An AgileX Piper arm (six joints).
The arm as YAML. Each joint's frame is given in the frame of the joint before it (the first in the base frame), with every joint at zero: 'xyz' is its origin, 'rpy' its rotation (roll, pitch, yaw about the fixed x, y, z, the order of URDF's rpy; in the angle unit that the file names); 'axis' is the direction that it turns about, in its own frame. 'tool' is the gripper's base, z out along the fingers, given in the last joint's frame.
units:
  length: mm
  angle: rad
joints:
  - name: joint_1
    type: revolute
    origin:
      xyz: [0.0, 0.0, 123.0]
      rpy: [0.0, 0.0, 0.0]
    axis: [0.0, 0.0, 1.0]
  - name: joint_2
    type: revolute
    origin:
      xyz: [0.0, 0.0, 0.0]
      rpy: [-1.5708, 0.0, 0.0]
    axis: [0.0, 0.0, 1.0]
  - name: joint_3
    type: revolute
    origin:
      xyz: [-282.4, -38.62, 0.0]
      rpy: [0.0, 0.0, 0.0]
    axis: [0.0, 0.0, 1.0]
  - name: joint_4
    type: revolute
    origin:
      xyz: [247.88, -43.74, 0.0]
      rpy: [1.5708, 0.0, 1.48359]
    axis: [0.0, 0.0, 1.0]
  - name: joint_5
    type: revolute
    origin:
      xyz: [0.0, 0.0, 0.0]
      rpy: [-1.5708, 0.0, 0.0]
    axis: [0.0, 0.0, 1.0]
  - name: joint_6
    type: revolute
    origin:
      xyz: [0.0, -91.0, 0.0]
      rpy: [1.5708, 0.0, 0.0]
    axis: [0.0, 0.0, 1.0]
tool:
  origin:
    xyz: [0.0, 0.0, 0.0]
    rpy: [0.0, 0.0, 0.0]
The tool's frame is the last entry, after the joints.
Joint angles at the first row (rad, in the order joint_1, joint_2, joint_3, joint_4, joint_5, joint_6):
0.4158, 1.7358, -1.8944, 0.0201, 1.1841, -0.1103
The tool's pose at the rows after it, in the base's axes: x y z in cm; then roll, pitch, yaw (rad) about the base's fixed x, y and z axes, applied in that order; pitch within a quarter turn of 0, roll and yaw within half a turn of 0:
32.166, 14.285, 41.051, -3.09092, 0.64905, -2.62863
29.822, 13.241, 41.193, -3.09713, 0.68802, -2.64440
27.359, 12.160, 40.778, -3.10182, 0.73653, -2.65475
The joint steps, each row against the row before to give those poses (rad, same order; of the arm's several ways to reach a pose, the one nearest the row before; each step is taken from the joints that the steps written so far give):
0.0000, -0.0942, 0.1001, -0.0112, -0.0240, 0.0294
0.0000, -0.1072, 0.1297, -0.0007, -0.0611, 0.0144
0.0000, -0.1149, 0.1497, 0.0012, -0.0830, 0.0090

